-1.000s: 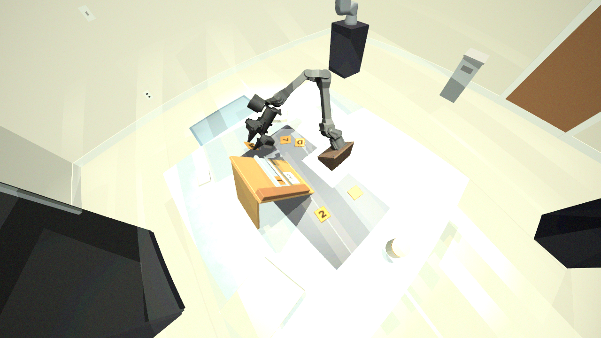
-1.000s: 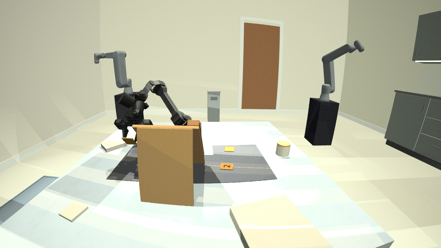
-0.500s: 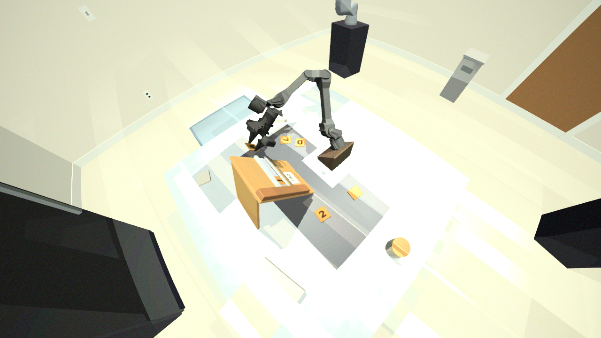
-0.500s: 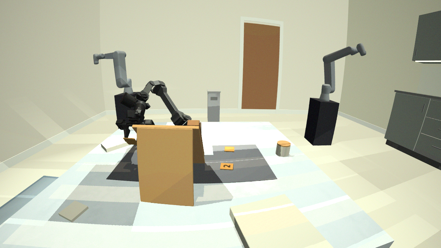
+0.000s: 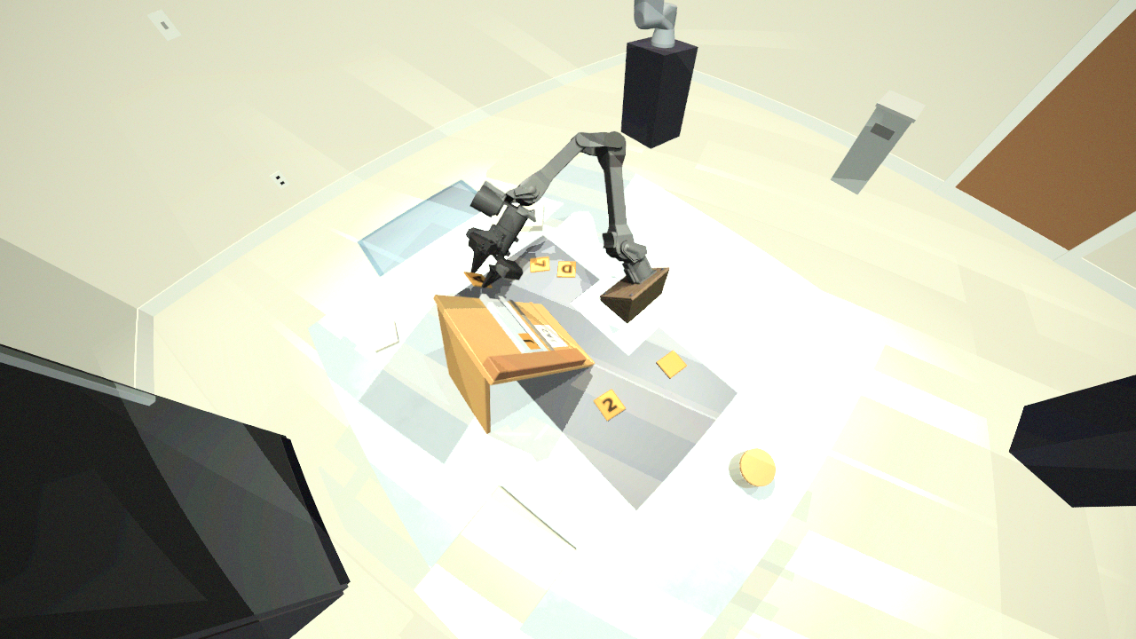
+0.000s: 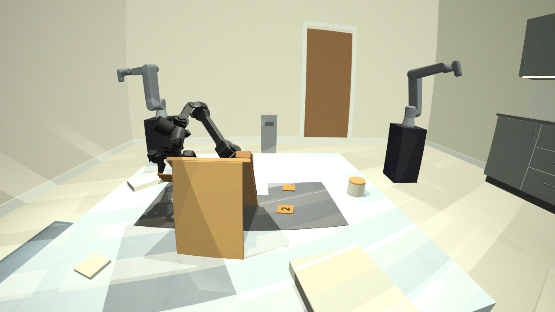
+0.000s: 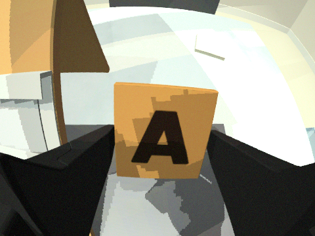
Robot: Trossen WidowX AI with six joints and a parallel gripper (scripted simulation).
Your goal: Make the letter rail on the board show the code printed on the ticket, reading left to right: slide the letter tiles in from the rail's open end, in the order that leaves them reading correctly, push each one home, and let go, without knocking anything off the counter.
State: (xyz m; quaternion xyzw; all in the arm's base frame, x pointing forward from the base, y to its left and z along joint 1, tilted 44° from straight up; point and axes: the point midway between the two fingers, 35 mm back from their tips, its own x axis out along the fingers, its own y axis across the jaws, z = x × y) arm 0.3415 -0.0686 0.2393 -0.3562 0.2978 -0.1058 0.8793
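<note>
Right now my gripper tip is 70 mm past the white ticket, 200 mm to the right of it and 80 mm above it. From my gripper tip the other things lie so: grey mat 170 mm behind, 230 mm to the left, 160 mm below; then pale pad 300 mm ahead, 130 mm to the right, 150 mm below; then round tan-lidded canister 240 mm behind, 740 mm to the left, 120 mm below.
</note>
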